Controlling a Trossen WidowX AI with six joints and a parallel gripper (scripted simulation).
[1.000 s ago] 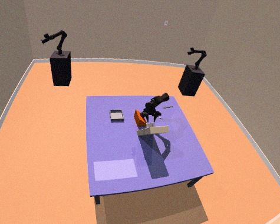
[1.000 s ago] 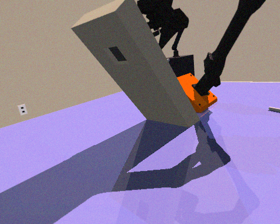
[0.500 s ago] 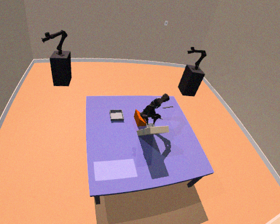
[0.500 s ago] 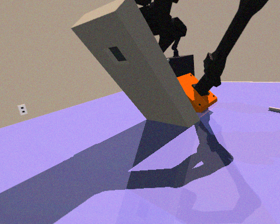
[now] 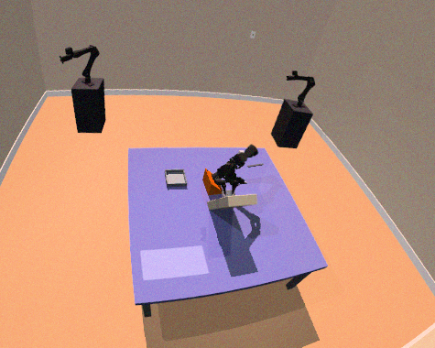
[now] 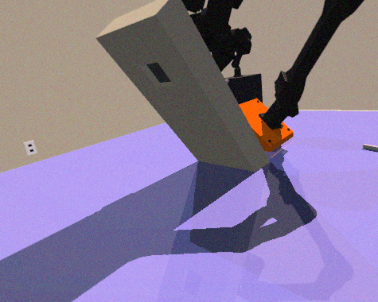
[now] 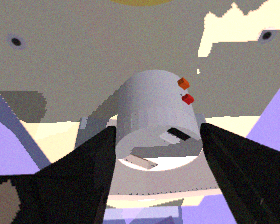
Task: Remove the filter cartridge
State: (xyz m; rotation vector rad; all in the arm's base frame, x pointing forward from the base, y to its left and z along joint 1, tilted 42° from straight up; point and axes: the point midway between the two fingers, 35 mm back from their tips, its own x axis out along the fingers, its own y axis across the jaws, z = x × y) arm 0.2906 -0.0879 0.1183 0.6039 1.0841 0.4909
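Right now the grey tray is 330 mm behind my gripper tip, 300 mm to the right of it and 200 mm below it. Round my gripper tip: round grey filter cartridge: right at my gripper tip.
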